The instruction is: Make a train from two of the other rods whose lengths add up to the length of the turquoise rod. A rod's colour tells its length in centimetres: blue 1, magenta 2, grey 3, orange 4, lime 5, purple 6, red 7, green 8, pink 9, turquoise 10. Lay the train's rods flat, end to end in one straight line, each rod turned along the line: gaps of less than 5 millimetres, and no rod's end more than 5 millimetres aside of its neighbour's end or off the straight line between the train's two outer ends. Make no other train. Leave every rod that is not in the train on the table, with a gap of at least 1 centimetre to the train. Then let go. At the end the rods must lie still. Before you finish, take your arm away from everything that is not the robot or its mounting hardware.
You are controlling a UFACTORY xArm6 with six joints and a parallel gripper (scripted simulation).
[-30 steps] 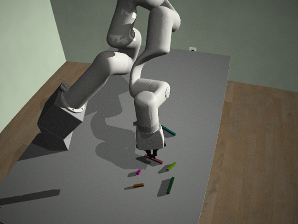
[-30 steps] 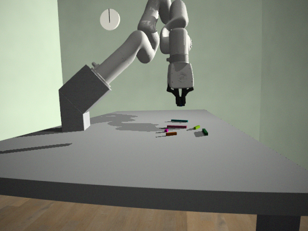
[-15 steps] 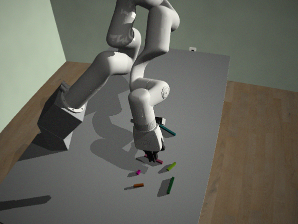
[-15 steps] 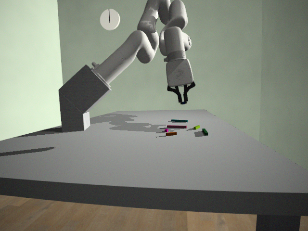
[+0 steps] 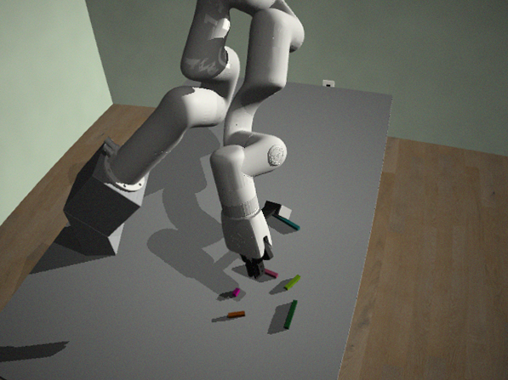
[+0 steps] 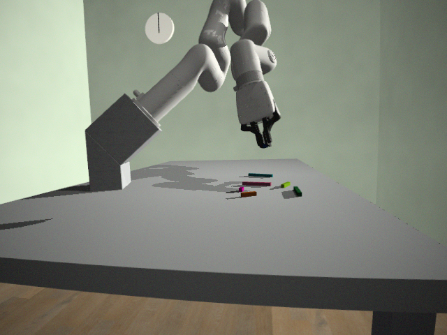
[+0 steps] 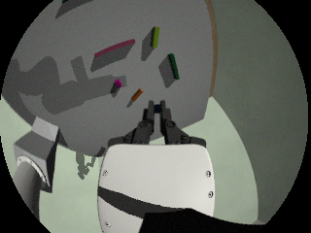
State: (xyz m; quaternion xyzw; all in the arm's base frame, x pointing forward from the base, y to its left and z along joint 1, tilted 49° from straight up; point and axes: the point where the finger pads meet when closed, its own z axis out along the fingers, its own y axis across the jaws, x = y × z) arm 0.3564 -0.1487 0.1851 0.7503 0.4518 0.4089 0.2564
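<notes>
The turquoise rod lies 50 mm behind my hand, 280 mm to the left of it and 140 mm below it. From my hand the other things lie so: magenta rod: 70 mm behind, 140 mm below; orange rod: 30 mm behind, 60 mm to the right, 140 mm below; blue rod: 20 mm below.
</notes>
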